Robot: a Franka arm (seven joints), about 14 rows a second.
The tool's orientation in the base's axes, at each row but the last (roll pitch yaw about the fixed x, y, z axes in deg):
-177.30 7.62 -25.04
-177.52 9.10 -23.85
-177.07 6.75 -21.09
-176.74 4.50 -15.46
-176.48 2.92 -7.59
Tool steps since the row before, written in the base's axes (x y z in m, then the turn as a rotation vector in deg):
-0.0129 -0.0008 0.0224 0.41 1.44 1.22
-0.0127 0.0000 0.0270 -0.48 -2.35 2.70
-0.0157 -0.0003 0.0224 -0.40 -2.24 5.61
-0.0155 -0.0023 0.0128 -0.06 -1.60 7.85
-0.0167 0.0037 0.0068 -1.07 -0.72 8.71
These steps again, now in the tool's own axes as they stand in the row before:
-0.0142 0.0052 -0.0210 -0.40 -1.53 -1.11
-0.0157 0.0041 -0.0250 0.08 2.22 -2.85
-0.0171 0.0049 -0.0208 -0.23 1.94 -5.73
-0.0153 0.0057 -0.0120 -0.25 1.11 -7.93
-0.0174 -0.0018 -0.0058 -1.41 0.32 -8.69

